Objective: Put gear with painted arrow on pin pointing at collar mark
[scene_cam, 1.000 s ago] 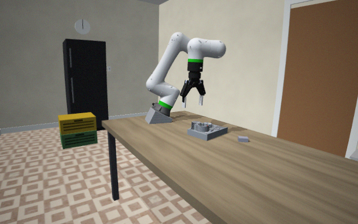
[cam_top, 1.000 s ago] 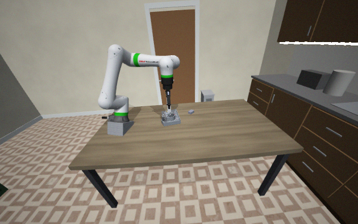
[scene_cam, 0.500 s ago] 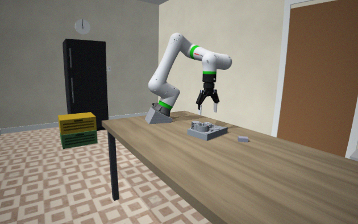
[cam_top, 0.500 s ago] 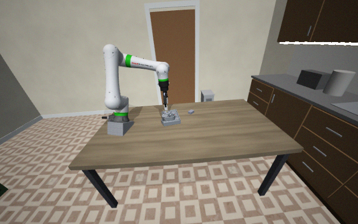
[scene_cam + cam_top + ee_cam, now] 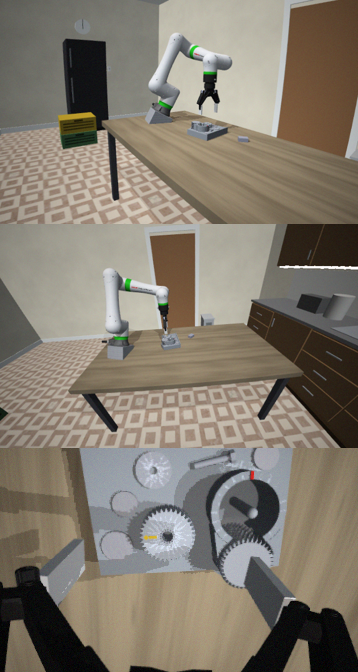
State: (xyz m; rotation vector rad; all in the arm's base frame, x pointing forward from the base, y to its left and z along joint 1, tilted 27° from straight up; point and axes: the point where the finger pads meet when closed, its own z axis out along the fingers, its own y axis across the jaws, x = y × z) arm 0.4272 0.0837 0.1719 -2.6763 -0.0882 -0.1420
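The grey gear lies 9 cm below my hand. The rest, counted from my hand: thin pin-like post 9 cm ahead, 4 cm to the right, 10 cm below; then small grey block 26 cm ahead, 9 cm to the left, 13 cm below.
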